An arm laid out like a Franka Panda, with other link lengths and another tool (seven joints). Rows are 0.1 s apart.
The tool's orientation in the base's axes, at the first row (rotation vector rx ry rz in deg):
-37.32, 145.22, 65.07
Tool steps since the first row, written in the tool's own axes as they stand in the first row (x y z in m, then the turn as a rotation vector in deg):
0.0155, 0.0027, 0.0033, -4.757, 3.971, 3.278
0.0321, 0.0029, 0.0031, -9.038, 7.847, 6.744
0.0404, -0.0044, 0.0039, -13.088, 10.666, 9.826
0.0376, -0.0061, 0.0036, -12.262, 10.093, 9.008
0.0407, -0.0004, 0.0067, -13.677, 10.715, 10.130
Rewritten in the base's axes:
-0.0144, -0.0003, -0.0071, 2.292, 6.168, 2.419
-0.0287, -0.0051, -0.0140, 4.239, 12.287, 4.451
-0.0321, -0.0111, -0.0227, 6.500, 17.428, 5.969
-0.0288, -0.0115, -0.0224, 6.023, 16.237, 5.783
-0.0342, -0.0067, -0.0221, 7.002, 17.854, 6.057

